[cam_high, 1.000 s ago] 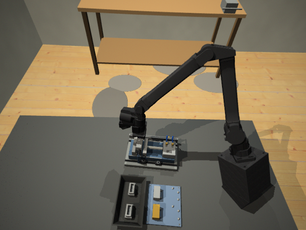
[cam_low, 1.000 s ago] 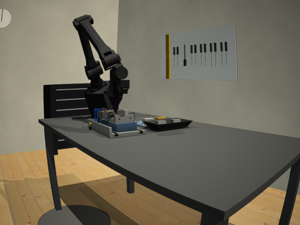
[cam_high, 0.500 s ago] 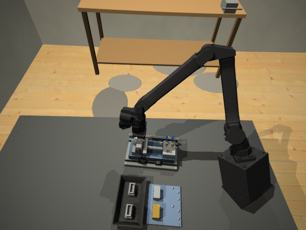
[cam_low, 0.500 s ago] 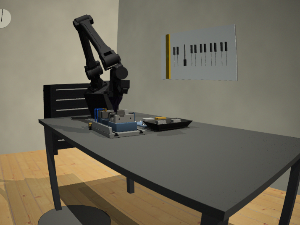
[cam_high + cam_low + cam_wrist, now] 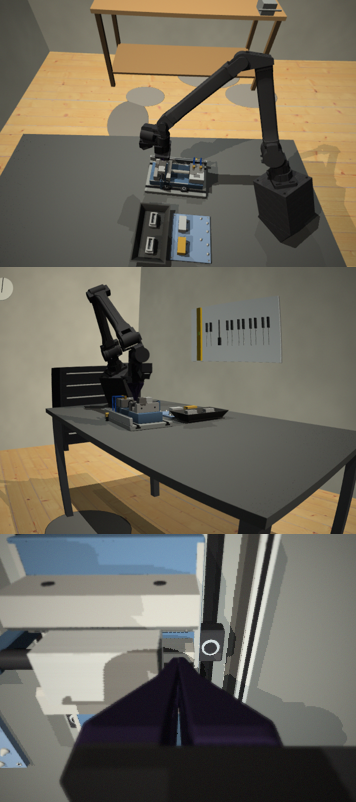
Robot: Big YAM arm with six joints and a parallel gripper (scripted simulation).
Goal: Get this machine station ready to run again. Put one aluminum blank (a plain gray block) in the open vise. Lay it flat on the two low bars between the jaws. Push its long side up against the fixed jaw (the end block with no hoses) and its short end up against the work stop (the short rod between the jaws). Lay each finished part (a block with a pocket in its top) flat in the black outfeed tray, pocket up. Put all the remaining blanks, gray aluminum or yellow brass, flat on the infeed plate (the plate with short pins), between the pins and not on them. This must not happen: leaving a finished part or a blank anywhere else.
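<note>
Now: hand 4 cm to the right of the gray aluminum blank, 2 cm above it and 1 cm short of it. The rest, counted from my hand: moving jaw 4 cm to the left, 4 cm below, 3 cm behind; fixed jaw 4 cm to the left, 4 cm below, 3 cm ahead; work stop rod 9 cm to the left, 2 cm below, 1 cm ahead.
</note>
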